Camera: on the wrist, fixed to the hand. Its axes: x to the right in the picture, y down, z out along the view.
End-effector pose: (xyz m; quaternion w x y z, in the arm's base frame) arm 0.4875 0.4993 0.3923 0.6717 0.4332 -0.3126 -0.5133
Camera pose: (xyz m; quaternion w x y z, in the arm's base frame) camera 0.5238 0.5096 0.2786 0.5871 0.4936 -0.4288 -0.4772
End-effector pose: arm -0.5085 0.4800 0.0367 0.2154 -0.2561 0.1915 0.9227
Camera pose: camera -0.4357 0.5145 -0.0519 0.2503 -0.1651 0.3164 0.9000
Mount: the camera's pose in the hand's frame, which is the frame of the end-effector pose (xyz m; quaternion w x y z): 0.0030 -0.0864 -0.0829 0.9872 0.1481 -0.0579 0.0123
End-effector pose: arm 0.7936 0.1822 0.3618 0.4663 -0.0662 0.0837 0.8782
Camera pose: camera 0.8668 0.2149 0.2728 0.4642 0.0556 0.1865 0.8641
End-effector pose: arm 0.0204 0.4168 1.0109 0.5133 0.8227 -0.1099 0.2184
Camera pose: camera 0.0376 0.5297 0.9748 0.3758 0.8994 -0.1160 0.1906
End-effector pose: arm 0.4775 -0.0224 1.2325 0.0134 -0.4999 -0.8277 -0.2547
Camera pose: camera 0.3846 -0.0880 1.2702 0.0425 -0.5164 -0.8494 -0.0997
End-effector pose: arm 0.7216 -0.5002 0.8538 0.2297 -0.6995 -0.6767 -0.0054
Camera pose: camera 0.6650 -0.5265 0.9560 0.2912 -0.6652 -0.6735 0.1382
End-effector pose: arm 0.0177 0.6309 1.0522 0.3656 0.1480 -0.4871 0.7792
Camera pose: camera 0.0877 0.7264 1.0703 0.3012 0.2394 -0.3885 0.8373
